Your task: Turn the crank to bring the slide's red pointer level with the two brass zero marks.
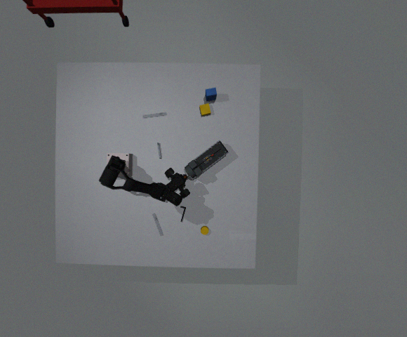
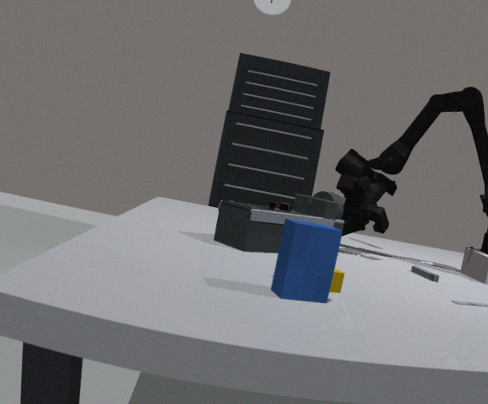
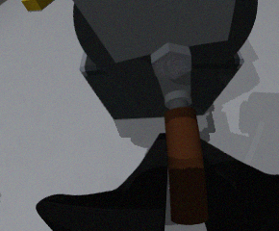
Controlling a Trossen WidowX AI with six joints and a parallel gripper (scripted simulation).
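Now: the brown crank handle 30 mm above my gripper tip, 10 mm to the right of it and 10 mm behind it. Round my gripper tip: red pointer (150 mm to the left, 140 mm ahead, 50 mm above); black hex key (220 mm to the right, 30 mm below, 10 mm ahead); yellow block (420 mm to the left, 50 mm ahead, 20 mm below).
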